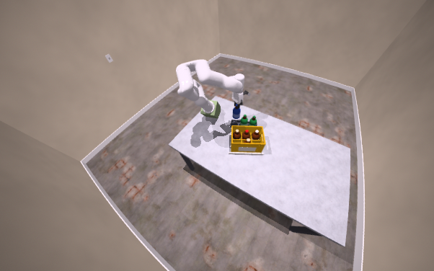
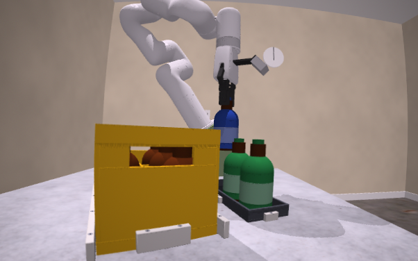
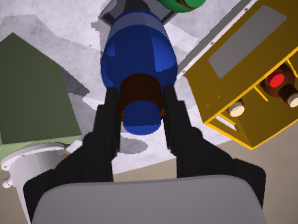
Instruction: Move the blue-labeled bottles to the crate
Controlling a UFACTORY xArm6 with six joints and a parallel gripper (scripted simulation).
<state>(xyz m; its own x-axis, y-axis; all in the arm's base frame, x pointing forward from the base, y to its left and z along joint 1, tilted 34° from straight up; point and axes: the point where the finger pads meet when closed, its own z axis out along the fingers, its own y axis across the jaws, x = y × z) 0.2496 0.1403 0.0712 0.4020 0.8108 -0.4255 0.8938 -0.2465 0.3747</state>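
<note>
My gripper is now 7 cm above the blue-labeled bottle. Also, from my hand: dark tray 26 cm below, 8 cm ahead, 3 cm to the left; then yellow crate 20 cm ahead, 19 cm below, 17 cm to the right.
</note>
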